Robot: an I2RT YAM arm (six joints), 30 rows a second.
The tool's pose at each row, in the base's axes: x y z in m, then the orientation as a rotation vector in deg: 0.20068 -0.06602 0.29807 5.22 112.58 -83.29; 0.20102 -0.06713 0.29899 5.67 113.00 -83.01; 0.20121 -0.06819 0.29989 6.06 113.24 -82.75; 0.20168 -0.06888 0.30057 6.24 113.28 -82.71; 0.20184 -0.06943 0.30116 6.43 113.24 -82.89; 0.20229 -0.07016 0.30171 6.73 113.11 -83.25; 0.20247 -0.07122 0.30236 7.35 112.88 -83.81; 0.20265 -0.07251 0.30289 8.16 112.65 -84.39; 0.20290 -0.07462 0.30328 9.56 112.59 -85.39; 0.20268 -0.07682 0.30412 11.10 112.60 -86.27; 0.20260 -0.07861 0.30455 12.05 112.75 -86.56
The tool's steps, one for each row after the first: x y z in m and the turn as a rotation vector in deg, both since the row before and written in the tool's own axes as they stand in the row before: -0.00041 -0.00102 0.00099 -0.22 0.42 0.24; -0.00031 -0.00105 0.00088 -0.15 0.27 0.26; -0.00052 -0.00061 0.00071 0.01 0.10 0.11; -0.00028 -0.00062 0.00046 0.17 0.11 0.03; -0.00043 -0.00053 0.00076 0.35 0.16 0.03; -0.00018 -0.00085 0.00091 0.59 0.29 0.14; -0.00005 -0.00082 0.00114 0.65 0.39 0.24; 0.00021 -0.00096 0.00193 0.99 0.93 0.27; 0.00031 -0.00154 0.00177 0.92 1.02 0.37; 0.00028 -0.00098 0.00153 0.36 0.66 0.29
